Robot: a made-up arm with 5 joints. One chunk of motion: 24 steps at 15 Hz.
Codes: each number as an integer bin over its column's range. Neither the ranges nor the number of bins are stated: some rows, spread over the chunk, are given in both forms.
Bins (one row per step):
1: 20 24 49 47 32 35
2: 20 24 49 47 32 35
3: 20 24 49 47 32 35
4: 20 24 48 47 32 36
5: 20 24 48 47 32 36
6: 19 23 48 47 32 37
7: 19 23 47 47 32 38
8: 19 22 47 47 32 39
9: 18 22 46 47 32 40
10: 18 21 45 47 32 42
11: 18 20 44 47 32 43
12: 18 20 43 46 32 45
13: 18 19 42 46 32 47
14: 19 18 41 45 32 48
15: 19 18 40 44 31 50
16: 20 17 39 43 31 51
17: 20 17 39 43 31 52
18: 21 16 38 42 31 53
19: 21 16 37 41 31 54
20: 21 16 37 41 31 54
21: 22 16 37 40 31 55
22: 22 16 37 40 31 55
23: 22 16 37 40 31 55
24: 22 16 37 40 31 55
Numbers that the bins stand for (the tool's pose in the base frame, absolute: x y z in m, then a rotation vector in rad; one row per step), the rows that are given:
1: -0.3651 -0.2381 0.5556 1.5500 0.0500 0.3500
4: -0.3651 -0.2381 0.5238 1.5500 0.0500 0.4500
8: -0.3968 -0.3016 0.4921 1.5500 0.0500 0.7500
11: -0.4286 -0.3651 0.3968 1.5500 0.0500 1.1500
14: -0.3968 -0.4286 0.3016 1.3500 0.0500 1.6500
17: -0.3651 -0.4603 0.2381 1.1500 -0.0500 2.0500
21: -0.3016 -0.4921 0.1746 0.8500 -0.0500 2.3500
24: -0.3016 -0.4921 0.1746 0.8500 -0.0500 2.3500
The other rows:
2: -0.3651 -0.2381 0.5556 1.5500 0.0500 0.3500
3: -0.3651 -0.2381 0.5556 1.5500 0.0500 0.3500
5: -0.3651 -0.2381 0.5238 1.5500 0.0500 0.4500
6: -0.3968 -0.2698 0.5238 1.5500 0.0500 0.5500
7: -0.3968 -0.2698 0.4921 1.5500 0.0500 0.6500
9: -0.4286 -0.3016 0.4603 1.5500 0.0500 0.8500
10: -0.4286 -0.3333 0.4286 1.5500 0.0500 1.0500
12: -0.4286 -0.3651 0.3651 1.4500 0.0500 1.3500
13: -0.4286 -0.3968 0.3333 1.4500 0.0500 1.5500
15: -0.3968 -0.4286 0.2698 1.2500 -0.0500 1.8500
16: -0.3651 -0.4603 0.2381 1.1500 -0.0500 1.9500
18: -0.3333 -0.4921 0.2063 1.0500 -0.0500 2.1500
19: -0.3333 -0.4921 0.1746 0.9500 -0.0500 2.2500
20: -0.3333 -0.4921 0.1746 0.9500 -0.0500 2.2500
22: -0.3016 -0.4921 0.1746 0.8500 -0.0500 2.3500
23: -0.3016 -0.4921 0.1746 0.8500 -0.0500 2.3500

